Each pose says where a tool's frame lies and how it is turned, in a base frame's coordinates. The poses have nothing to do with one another.
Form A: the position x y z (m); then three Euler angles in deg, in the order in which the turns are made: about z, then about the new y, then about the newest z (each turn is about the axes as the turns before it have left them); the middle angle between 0 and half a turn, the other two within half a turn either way.
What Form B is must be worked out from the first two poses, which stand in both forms.
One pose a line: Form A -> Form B
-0.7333, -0.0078, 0.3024, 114.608, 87.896, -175.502 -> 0.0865, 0.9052, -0.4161, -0.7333; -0.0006, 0.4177, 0.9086, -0.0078; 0.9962, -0.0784, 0.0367, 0.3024; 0, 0, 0, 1
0.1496, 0.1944, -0.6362, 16.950, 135.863, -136.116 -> 0.6969, -0.2658, 0.6661, 0.1496; -0.5123, -0.8345, 0.2030, 0.1944; 0.5019, -0.4827, -0.7177, -0.6362; 0, 0, 0, 1
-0.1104, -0.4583, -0.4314, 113.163, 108.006, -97.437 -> 0.8959, 0.2396, -0.3741, -0.1104; 0.4268, -0.2309, 0.8744, -0.4583; 0.1231, -0.9430, -0.3091, -0.4314; 0, 0, 0, 1
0.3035, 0.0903, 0.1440, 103.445, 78.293, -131.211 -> 0.7628, 0.6053, -0.2277, 0.3035; 0.0449, 0.3016, 0.9524, 0.0903; 0.6451, -0.7366, 0.2029, 0.1440; 0, 0, 0, 1
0.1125, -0.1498, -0.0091, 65.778, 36.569, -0.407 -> 0.3360, -0.9096, 0.2444, 0.1125; 0.7295, 0.4155, 0.5433, -0.1498; -0.5958, -0.0042, 0.8031, -0.0091; 0, 0, 0, 1
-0.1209, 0.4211, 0.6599, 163.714, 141.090, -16.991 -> 0.7963, -0.0499, -0.6029, -0.1209; 0.0718, -0.9817, 0.1761, 0.4211; -0.6007, -0.1835, -0.7781, 0.6599; 0, 0, 0, 1
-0.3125, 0.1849, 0.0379, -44.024, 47.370, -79.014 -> -0.5894, 0.6105, 0.5290, -0.3125; -0.7956, -0.3250, -0.5113, 0.1849; -0.1402, -0.7223, 0.6773, 0.0379; 0, 0, 0, 1
